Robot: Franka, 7 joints.
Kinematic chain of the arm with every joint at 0, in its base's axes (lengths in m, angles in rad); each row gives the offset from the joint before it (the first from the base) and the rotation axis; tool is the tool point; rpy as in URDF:
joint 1: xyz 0 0 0.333 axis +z
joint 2: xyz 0 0 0 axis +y
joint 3: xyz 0 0 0.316 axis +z
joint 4: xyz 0.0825 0 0 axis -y
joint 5: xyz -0.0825 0 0.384 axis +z
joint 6: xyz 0 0 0 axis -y
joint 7: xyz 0.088 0 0 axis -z
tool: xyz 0 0 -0.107 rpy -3.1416 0 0
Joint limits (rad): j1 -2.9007..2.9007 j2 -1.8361..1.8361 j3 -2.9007..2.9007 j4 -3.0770..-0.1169 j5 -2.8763..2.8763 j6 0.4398..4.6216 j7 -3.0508..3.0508
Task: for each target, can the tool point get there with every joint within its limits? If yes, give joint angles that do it. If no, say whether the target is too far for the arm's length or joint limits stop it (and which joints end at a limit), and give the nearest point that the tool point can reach.
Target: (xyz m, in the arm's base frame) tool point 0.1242 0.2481 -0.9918
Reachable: no: too far | nearest point 0.1256 0.2509 -0.3608 | short by 0.631 m
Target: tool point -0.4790 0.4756 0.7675
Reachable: yes | joints -0.3714 -1.2235 1.2377 -0.8430 -2.1795 1.3966 -0.4032
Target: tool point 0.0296 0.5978 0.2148
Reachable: yes | joints 0.5660 1.3157 0.9943 -2.0212 2.3570 0.9872 -0.2961
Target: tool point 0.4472 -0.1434 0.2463
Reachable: yes | joints -0.1344 0.1005 -0.1918 -2.4888 -0.5608 2.5712 -1.0120
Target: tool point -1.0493 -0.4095 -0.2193
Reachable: no: too far | nearest point -0.7176 -0.2800 -0.0447 | short by 0.397 m
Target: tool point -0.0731 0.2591 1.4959
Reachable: no: too far | nearest point -0.0525 0.1862 1.1688 | short by 0.336 m
